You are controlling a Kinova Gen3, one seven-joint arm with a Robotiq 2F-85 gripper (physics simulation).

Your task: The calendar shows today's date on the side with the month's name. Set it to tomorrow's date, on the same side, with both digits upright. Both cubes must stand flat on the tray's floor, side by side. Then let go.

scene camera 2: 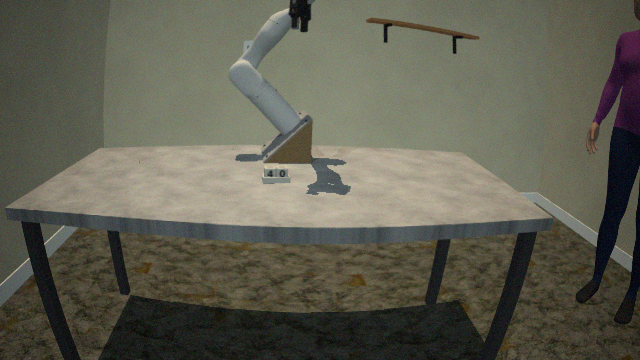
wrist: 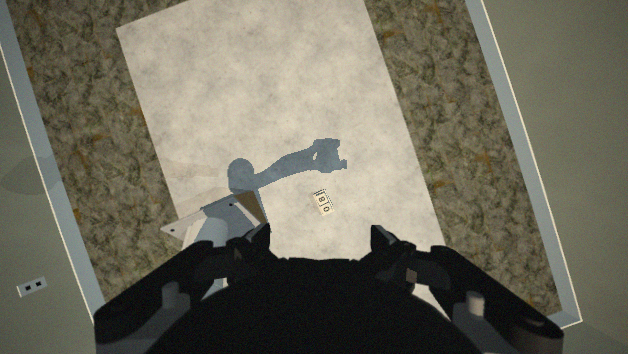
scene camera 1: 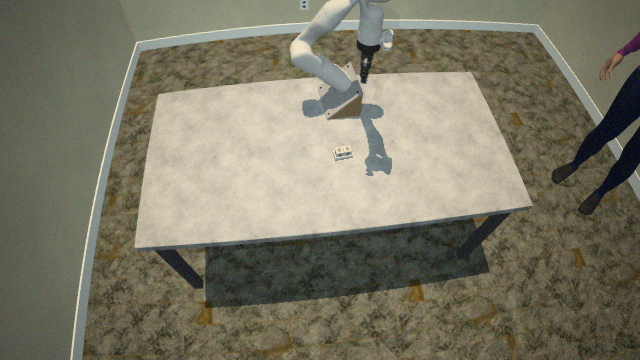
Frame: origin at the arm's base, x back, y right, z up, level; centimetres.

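Seen in the pictures: gripper, fingertip midpoint: (scene camera 2: 299, 30) (wrist: 319, 235) (scene camera 1: 365, 74); arm's base, origin of the base link: (scene camera 2: 292, 126) (wrist: 210, 227) (scene camera 1: 344, 83).
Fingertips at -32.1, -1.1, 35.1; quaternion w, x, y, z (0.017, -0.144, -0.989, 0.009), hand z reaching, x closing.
Pixels of each thing's top centre, then the offset from my fingertips to it, as dx, dy, dz. Level surfaces: height alone.
- left cube, middle of its top: (scene camera 2: 269, 166) (wrist: 326, 209) (scene camera 1: 339, 149) -1.3, +6.5, -41.4
- right cube, middle of its top: (scene camera 2: 281, 166) (wrist: 321, 199) (scene camera 1: 347, 148) -0.7, +3.1, -41.4
- table, its level: dz -45.6
The calendar's white tray (scene camera 1: 344, 158) (scene camera 2: 276, 180) stands on the table, holding two white cubes side by side. In scene camera 2, the left cube (scene camera 2: 270, 173) (scene camera 1: 339, 151) (wrist: 326, 208) shows an upright 4 on its front and the right cube (scene camera 2: 282, 173) (scene camera 1: 347, 149) (wrist: 321, 199) shows an upright 0. Their tops read 0 on the left cube and 8 on the right cube. No month's name is readable in these views. My gripper (scene camera 1: 364, 81) (scene camera 2: 299, 27) (wrist: 319, 235) is open and empty, high above the table's back part, behind the calendar and well apart from it.
The arm's wedge-shaped base (scene camera 1: 350, 106) (scene camera 2: 295, 151) (wrist: 252, 205) stands behind the calendar on the table (scene camera 1: 225, 200) (scene camera 2: 200, 210) (wrist: 280, 75). The arm's shadow falls beside the calendar. A wall shelf (scene camera 2: 422, 28) is at the back; a person (scene camera 1: 612, 117) (scene camera 2: 620, 160) stands at the right.
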